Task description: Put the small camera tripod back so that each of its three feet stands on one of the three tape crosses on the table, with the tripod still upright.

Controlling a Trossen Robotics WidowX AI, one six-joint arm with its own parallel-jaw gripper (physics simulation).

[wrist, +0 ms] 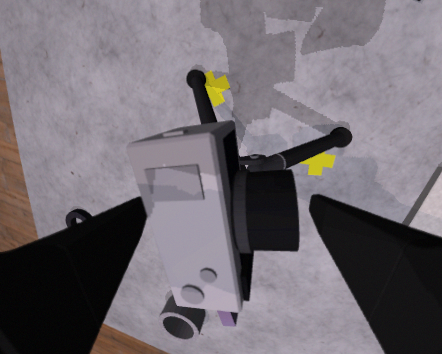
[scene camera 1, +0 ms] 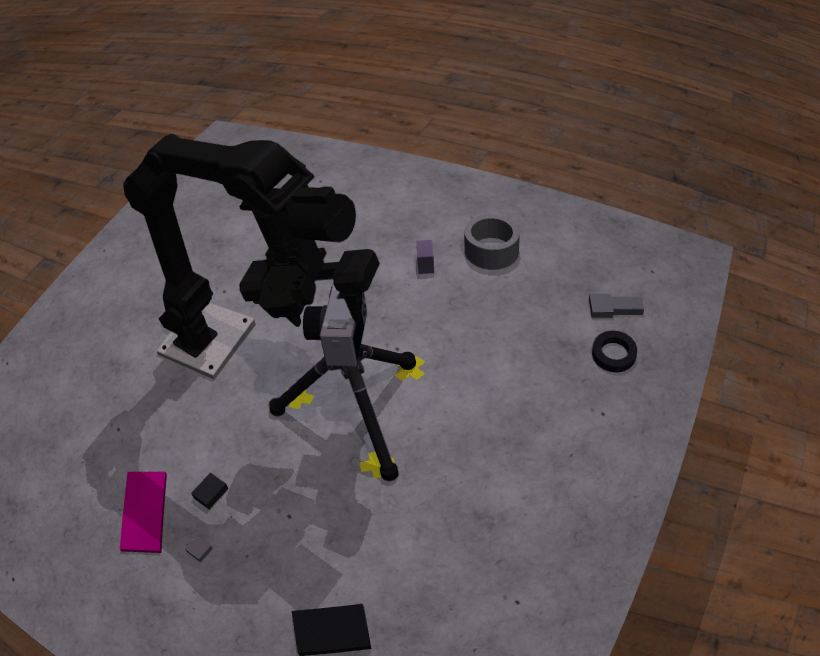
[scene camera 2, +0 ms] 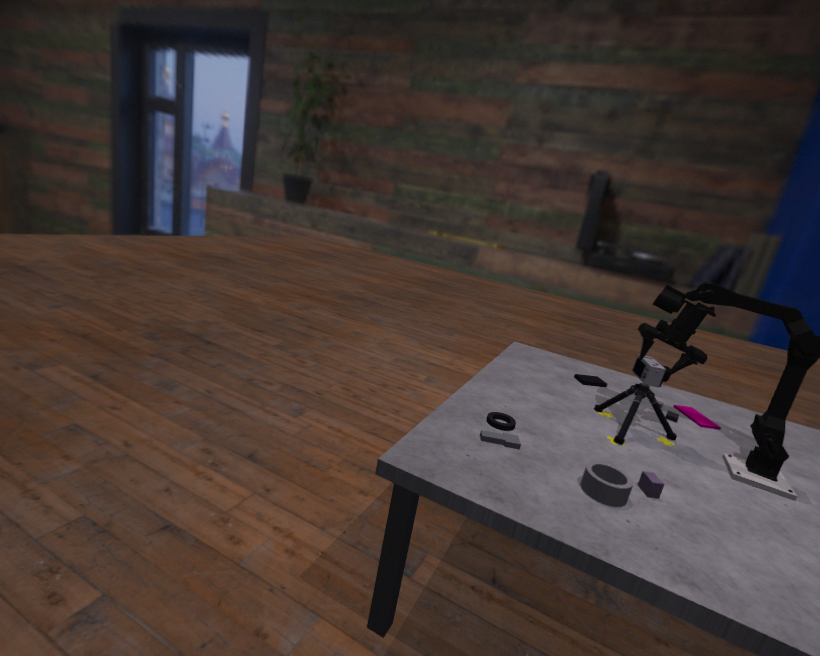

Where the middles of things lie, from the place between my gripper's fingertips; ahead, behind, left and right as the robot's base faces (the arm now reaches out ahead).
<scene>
I see my gripper 270 mm short of the grey block (scene camera 1: pixel 601 305), 430 mm to the right of it and 200 mm above it.
</scene>
